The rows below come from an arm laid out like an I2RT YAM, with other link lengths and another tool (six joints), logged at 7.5 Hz.
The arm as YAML. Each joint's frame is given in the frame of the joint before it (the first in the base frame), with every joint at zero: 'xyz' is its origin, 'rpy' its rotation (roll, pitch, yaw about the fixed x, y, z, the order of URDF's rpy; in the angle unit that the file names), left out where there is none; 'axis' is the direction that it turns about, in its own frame. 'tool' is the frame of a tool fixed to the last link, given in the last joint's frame.
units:
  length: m
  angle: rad
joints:
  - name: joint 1
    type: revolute
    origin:
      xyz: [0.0, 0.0, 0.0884]
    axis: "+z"
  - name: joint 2
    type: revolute
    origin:
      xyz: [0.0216, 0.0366, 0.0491]
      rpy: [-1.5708, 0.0, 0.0]
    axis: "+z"
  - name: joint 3
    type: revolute
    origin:
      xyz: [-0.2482, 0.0, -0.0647]
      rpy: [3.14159, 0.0, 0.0]
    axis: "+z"
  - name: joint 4
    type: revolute
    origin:
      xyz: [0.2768, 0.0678, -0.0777]
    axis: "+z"
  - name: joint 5
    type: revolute
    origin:
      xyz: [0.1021, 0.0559, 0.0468]
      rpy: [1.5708, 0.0, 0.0]
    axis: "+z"
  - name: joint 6
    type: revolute
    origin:
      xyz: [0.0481, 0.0, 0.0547]
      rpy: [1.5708, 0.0, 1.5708]
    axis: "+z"
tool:
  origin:
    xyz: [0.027, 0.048, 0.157]
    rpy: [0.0, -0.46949, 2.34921]
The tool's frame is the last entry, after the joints.
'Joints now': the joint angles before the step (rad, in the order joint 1, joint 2, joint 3, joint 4, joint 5, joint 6). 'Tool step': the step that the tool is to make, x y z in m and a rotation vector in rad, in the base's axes. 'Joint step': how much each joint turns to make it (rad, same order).
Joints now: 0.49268 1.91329 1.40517 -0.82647 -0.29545 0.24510
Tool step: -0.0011 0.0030 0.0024 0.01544 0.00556 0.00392
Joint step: -0.00044 -0.00202 0.00313 -0.00288 -0.01680 -0.00044
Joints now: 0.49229 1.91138 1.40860 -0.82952 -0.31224 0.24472
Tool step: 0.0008 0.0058 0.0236 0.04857 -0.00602 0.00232
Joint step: -0.00863 -0.03889 0.02501 -0.03602 -0.04154 -0.00063
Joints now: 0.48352 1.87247 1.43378 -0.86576 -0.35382 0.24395
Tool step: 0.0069 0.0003 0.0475 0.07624 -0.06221 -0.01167
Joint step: -0.02732 -0.10879 0.01427 -0.03413 -0.04267 -0.00290
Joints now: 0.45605 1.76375 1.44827 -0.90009 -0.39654 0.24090
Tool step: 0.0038 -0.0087 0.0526 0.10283 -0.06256 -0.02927
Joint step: -0.05827 -0.12925 -0.00009 -0.02956 -0.07359 0.00009
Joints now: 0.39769 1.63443 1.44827 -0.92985 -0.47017 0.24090
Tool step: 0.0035 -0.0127 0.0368 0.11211 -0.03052 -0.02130
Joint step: -0.08355 -0.07853 -0.00035 -0.01676 -0.11253 -0.01259
